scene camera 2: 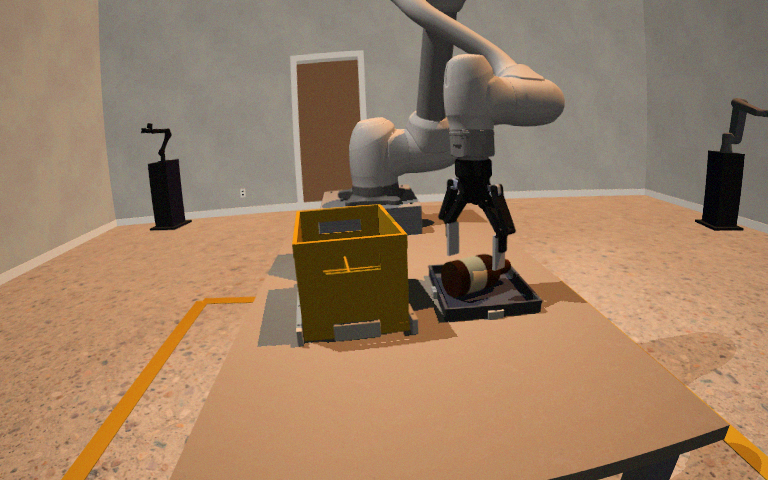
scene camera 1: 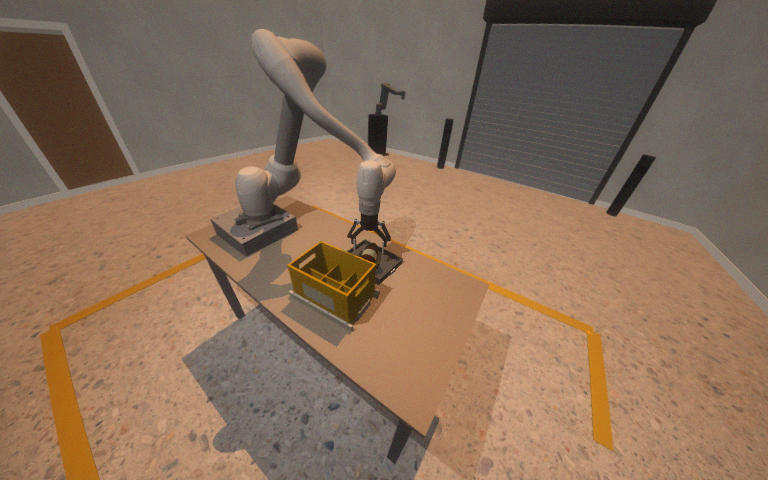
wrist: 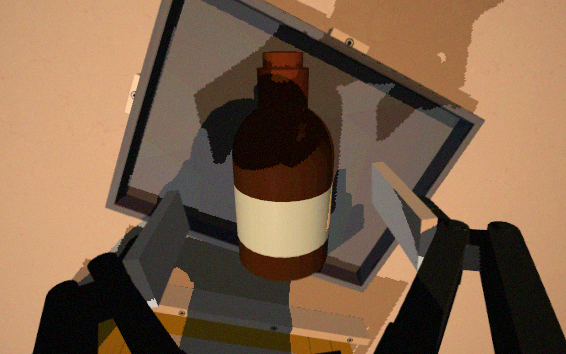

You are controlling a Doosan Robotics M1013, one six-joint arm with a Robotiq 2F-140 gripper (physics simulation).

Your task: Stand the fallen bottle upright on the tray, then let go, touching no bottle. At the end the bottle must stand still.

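Seen in the pictures: gripper, fingertip midpoint: [scene camera 2: 474, 261] [scene camera 1: 368, 250] [wrist: 277, 196]; arm's base, origin of the base link: [scene camera 2: 376, 198] [scene camera 1: 260, 217].
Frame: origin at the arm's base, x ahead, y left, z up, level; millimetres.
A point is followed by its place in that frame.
Observation:
The brown bottle [scene camera 1: 369, 254] @(y 272, x 614, z -21 mm) [scene camera 2: 474, 275] @(y 293, x 634, z -43 mm) [wrist: 283, 222] @(y 287, x 593, z -19 mm) with a cream label lies on its side in the dark tray [scene camera 1: 390, 262] @(y 370, x 664, z -92 mm) [scene camera 2: 521, 307] @(y 382, x 705, z -83 mm) [wrist: 415, 140] @(y 381, x 674, z -92 mm). In the wrist view its neck points to the top and its base reaches over the tray's near rim. My gripper [scene camera 1: 369, 249] @(y 296, x 583, z -30 mm) [scene camera 2: 475, 259] @(y 296, x 583, z -30 mm) [wrist: 277, 196] @(y 296, x 583, z -30 mm) is open and empty, pointing down over the bottle. In the wrist view its fingers stand on either side of the bottle, with gaps on both sides. In the scene camera 2 view one fingertip overlaps the bottle's neck; whether they touch is unclear.
A yellow crate [scene camera 1: 317, 294] @(y -45, x 689, z 0 mm) [scene camera 2: 351, 300] @(y 80, x 794, z -28 mm) [wrist: 170, 322] @(y 115, x 582, z -60 mm) with inner dividers stands beside the tray on the table [scene camera 1: 430, 333] @(y 205, x 1040, z -97 mm) [scene camera 2: 430, 396] @(y 219, x 968, z -97 mm), held by low pale rails. The arm's grey base block [scene camera 1: 254, 232] @(y -77, x 118, z -10 mm) [scene camera 2: 410, 217] @(y 123, x 112, z -42 mm) stands at the table's far end.

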